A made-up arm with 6 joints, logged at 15 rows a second.
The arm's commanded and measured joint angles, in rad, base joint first. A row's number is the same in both.
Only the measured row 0 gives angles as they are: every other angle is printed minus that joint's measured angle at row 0.
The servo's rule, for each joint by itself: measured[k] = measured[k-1] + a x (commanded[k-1-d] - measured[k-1]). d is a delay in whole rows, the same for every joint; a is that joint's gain. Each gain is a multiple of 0.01, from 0.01 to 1. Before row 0 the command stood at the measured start. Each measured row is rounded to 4 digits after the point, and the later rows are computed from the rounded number. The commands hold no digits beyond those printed.
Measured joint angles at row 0: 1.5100 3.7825 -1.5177 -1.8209 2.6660 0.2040
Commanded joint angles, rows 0 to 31: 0.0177 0.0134 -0.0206 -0.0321 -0.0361 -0.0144; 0.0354 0.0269 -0.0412 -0.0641 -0.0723 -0.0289; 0.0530 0.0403 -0.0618 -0.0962 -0.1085 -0.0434; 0.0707 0.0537 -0.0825 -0.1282 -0.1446 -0.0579; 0.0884 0.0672 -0.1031 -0.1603 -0.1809 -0.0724; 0.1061 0.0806 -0.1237 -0.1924 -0.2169 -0.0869; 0.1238 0.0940 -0.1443 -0.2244 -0.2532 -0.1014; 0.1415 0.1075 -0.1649 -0.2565 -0.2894 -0.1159; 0.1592 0.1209 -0.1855 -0.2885 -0.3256 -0.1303; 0.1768 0.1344 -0.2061 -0.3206 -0.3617 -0.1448; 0.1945 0.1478 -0.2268 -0.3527 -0.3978 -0.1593; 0.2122 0.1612 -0.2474 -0.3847 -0.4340 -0.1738; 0.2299 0.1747 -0.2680 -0.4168 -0.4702 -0.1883; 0.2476 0.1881 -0.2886 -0.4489 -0.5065 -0.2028; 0.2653 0.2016 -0.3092 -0.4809 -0.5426 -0.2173; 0.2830 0.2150 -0.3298 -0.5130 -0.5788 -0.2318; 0.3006 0.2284 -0.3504 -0.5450 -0.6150 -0.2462; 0.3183 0.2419 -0.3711 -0.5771 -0.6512 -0.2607; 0.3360 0.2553 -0.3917 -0.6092 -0.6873 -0.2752; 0.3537 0.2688 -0.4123 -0.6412 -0.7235 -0.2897; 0.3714 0.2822 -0.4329 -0.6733 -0.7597 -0.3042; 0.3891 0.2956 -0.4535 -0.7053 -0.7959 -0.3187; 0.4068 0.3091 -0.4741 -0.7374 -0.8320 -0.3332; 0.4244 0.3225 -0.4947 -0.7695 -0.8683 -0.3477; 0.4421 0.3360 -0.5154 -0.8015 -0.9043 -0.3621; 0.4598 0.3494 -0.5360 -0.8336 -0.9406 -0.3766; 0.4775 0.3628 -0.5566 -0.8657 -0.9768 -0.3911; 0.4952 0.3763 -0.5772 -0.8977 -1.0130 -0.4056; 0.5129 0.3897 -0.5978 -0.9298 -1.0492 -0.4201; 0.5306 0.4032 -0.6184 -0.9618 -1.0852 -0.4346; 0.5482 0.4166 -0.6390 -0.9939 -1.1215 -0.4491; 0.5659 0.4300 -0.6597 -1.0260 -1.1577 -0.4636
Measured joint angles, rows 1 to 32: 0.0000 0.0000 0.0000 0.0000 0.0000 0.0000; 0.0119 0.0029 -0.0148 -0.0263 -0.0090 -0.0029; 0.0276 0.0082 -0.0338 -0.0573 -0.0248 -0.0081; 0.0446 0.0153 -0.0540 -0.0892 -0.0457 -0.0152; 0.0621 0.0237 -0.0745 -0.1212 -0.0704 -0.0237; 0.0797 0.0333 -0.0951 -0.1533 -0.0980 -0.0334; 0.0974 0.0437 -0.1157 -0.1854 -0.1277 -0.0441; 0.1151 0.0548 -0.1363 -0.2174 -0.1591 -0.0556; 0.1328 0.0664 -0.1569 -0.2495 -0.1917 -0.0677; 0.1505 0.0784 -0.1775 -0.2815 -0.2252 -0.0802; 0.1681 0.0907 -0.1981 -0.3136 -0.2593 -0.0931; 0.1858 0.1033 -0.2188 -0.3457 -0.2939 -0.1063; 0.2035 0.1160 -0.2394 -0.3777 -0.3289 -0.1198; 0.2212 0.1289 -0.2600 -0.4098 -0.3642 -0.1335; 0.2389 0.1419 -0.2806 -0.4419 -0.3998 -0.1474; 0.2566 0.1550 -0.3012 -0.4739 -0.4355 -0.1614; 0.2743 0.1682 -0.3218 -0.5060 -0.4713 -0.1755; 0.2919 0.1814 -0.3424 -0.5380 -0.5072 -0.1896; 0.3096 0.1947 -0.3631 -0.5701 -0.5432 -0.2038; 0.3273 0.2080 -0.3837 -0.6022 -0.5792 -0.2181; 0.3450 0.2214 -0.4043 -0.6342 -0.6153 -0.2324; 0.3627 0.2348 -0.4249 -0.6663 -0.6514 -0.2468; 0.3804 0.2482 -0.4455 -0.6983 -0.6875 -0.2612; 0.3981 0.2616 -0.4661 -0.7304 -0.7236 -0.2756; 0.4157 0.2750 -0.4867 -0.7625 -0.7598 -0.2900; 0.4334 0.2884 -0.5074 -0.7945 -0.7959 -0.3044; 0.4511 0.3018 -0.5280 -0.8266 -0.8321 -0.3188; 0.4688 0.3152 -0.5486 -0.8587 -0.8683 -0.3333; 0.4865 0.3286 -0.5692 -0.8907 -0.9045 -0.3478; 0.5042 0.3420 -0.5898 -0.9228 -0.9407 -0.3623; 0.5219 0.3555 -0.6104 -0.9548 -0.9768 -0.3768; 0.5395 0.3689 -0.6310 -0.9869 -1.0130 -0.3913
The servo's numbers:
d 1
a 0.67 0.22 0.72 0.82 0.25 0.20

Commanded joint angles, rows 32 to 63: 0.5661 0.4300 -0.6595 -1.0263 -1.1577 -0.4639; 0.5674 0.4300 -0.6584 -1.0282 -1.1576 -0.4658; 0.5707 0.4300 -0.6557 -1.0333 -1.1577 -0.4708; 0.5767 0.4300 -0.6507 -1.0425 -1.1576 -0.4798; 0.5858 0.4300 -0.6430 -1.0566 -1.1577 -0.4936; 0.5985 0.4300 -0.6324 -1.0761 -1.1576 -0.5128; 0.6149 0.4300 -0.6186 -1.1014 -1.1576 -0.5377; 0.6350 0.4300 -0.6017 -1.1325 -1.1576 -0.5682; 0.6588 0.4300 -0.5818 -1.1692 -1.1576 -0.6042; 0.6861 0.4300 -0.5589 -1.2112 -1.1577 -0.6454; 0.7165 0.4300 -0.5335 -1.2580 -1.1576 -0.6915; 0.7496 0.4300 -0.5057 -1.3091 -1.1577 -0.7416; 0.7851 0.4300 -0.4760 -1.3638 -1.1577 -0.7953; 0.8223 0.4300 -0.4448 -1.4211 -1.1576 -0.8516; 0.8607 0.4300 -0.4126 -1.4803 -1.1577 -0.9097; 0.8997 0.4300 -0.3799 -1.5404 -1.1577 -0.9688; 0.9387 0.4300 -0.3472 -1.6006 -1.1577 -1.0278; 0.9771 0.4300 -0.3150 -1.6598 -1.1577 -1.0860; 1.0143 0.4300 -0.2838 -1.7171 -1.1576 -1.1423; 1.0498 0.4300 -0.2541 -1.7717 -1.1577 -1.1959; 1.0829 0.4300 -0.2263 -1.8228 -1.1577 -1.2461; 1.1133 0.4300 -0.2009 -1.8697 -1.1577 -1.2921; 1.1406 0.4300 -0.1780 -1.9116 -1.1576 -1.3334; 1.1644 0.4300 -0.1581 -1.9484 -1.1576 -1.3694; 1.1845 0.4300 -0.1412 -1.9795 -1.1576 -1.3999; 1.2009 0.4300 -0.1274 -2.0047 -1.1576 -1.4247; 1.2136 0.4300 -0.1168 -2.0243 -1.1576 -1.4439; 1.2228 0.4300 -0.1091 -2.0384 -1.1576 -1.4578; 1.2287 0.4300 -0.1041 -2.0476 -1.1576 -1.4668; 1.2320 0.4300 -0.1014 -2.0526 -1.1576 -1.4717; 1.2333 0.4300 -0.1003 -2.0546 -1.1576 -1.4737; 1.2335 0.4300 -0.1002 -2.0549 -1.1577 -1.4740
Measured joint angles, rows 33 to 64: 0.5572 0.3823 -0.6517 -1.0190 -1.0492 -0.4058; 0.5632 0.3928 -0.6573 -1.0250 -1.0763 -0.4174; 0.5660 0.4010 -0.6581 -1.0276 -1.0966 -0.4271; 0.5691 0.4074 -0.6564 -1.0323 -1.1119 -0.4358; 0.5742 0.4124 -0.6523 -1.0407 -1.1233 -0.4446; 0.5820 0.4163 -0.6456 -1.0537 -1.1319 -0.4544; 0.5931 0.4193 -0.6361 -1.0721 -1.1383 -0.4661; 0.6077 0.4217 -0.6235 -1.0961 -1.1431 -0.4804; 0.6260 0.4235 -0.6078 -1.1259 -1.1467 -0.4980; 0.6480 0.4249 -0.5891 -1.1614 -1.1494 -0.5192; 0.6735 0.4260 -0.5674 -1.2022 -1.1515 -0.5444; 0.7023 0.4269 -0.5430 -1.2480 -1.1530 -0.5738; 0.7340 0.4276 -0.5161 -1.2981 -1.1542 -0.6074; 0.7682 0.4281 -0.4872 -1.3520 -1.1551 -0.6450; 0.8044 0.4285 -0.4567 -1.4087 -1.1557 -0.6863; 0.8421 0.4288 -0.4249 -1.4674 -1.1562 -0.7310; 0.8807 0.4291 -0.3925 -1.5273 -1.1566 -0.7786; 0.9196 0.4293 -0.3599 -1.5874 -1.1569 -0.8284; 0.9581 0.4295 -0.3276 -1.6468 -1.1571 -0.8799; 0.9958 0.4296 -0.2961 -1.7044 -1.1572 -0.9324; 1.0320 0.4297 -0.2659 -1.7596 -1.1573 -0.9851; 1.0661 0.4298 -0.2374 -1.8114 -1.1574 -1.0373; 1.0977 0.4298 -0.2111 -1.8592 -1.1575 -1.0883; 1.1264 0.4298 -0.1873 -1.9022 -1.1575 -1.1373; 1.1519 0.4298 -0.1663 -1.9401 -1.1575 -1.1837; 1.1737 0.4298 -0.1482 -1.9724 -1.1575 -1.2269; 1.1919 0.4298 -0.1332 -1.9989 -1.1575 -1.2665; 1.2064 0.4298 -0.1214 -2.0197 -1.1575 -1.3020; 1.2174 0.4298 -0.1125 -2.0350 -1.1575 -1.3332; 1.2250 0.4298 -0.1065 -2.0453 -1.1575 -1.3599; 1.2297 0.4298 -0.1028 -2.0513 -1.1575 -1.3823; 1.2321 0.4298 -0.1010 -2.0540 -1.1575 -1.4006
